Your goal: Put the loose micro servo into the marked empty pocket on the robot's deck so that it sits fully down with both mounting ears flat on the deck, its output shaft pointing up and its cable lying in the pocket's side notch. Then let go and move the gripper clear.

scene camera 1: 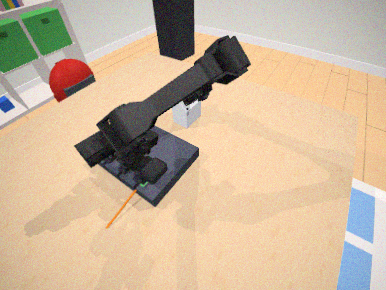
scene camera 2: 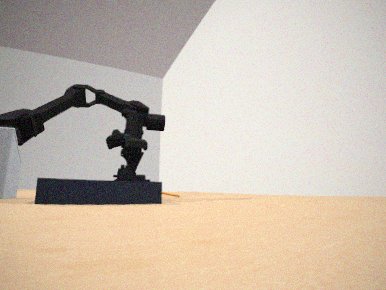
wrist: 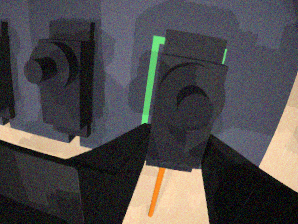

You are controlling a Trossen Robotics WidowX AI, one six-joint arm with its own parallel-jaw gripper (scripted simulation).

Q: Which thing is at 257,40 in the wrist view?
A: A dark deck.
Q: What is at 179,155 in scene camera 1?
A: A dark deck.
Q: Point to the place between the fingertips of my gripper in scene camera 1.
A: At 141,174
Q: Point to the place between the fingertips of my gripper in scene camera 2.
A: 131,175
